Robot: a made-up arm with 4 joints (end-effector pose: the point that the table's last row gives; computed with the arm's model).
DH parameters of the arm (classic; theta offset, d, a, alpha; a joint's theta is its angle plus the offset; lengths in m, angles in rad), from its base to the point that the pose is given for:
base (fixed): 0 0 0 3.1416
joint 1: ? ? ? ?
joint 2: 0 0.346 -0.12 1.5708
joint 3: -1.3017 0 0.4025 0
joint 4: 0.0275 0 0.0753 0
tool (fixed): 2.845 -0.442 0 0
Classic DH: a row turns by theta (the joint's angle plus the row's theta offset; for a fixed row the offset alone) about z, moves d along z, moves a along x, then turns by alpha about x.
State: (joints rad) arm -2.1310 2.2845 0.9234 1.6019
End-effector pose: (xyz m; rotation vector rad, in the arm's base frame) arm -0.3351 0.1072 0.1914 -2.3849 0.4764 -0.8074
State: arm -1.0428 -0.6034 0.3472 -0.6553
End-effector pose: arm 0.5167 -0.3682 -0.1885 -0.4814 -0.3857 0.7119
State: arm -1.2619 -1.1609 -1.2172 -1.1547
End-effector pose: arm 0.5117 -0.0083 -0.5345 0.2964 -1.1799 -0.9775
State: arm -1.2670 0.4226 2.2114 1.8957
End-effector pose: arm 0.3564 0.6078 -0.3138 -0.0657 0.4324 -0.8951
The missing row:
joint 1: 1.5708 -0.112 0.289 1.5708
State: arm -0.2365 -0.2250 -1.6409 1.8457
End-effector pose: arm 0.1764 0.1235 -0.4256 -0.2268 -0.0036 0.4394
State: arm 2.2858 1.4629 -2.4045 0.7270
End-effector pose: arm -0.2017 -0.5495 0.5953 -1.6940 0.5317 1.8136
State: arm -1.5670 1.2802 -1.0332 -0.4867
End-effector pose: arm -0.2688 0.0308 0.4350 0.0350 1.2798 0.0405
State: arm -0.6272 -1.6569 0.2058 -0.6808
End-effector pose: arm 0.3558 -0.6375 0.2005 -1.4127 -0.8683 0.1156
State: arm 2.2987 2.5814 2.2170 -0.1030
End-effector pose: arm -0.4091 -0.6013 0.3931 -1.5333 -2.0786 -0.0685
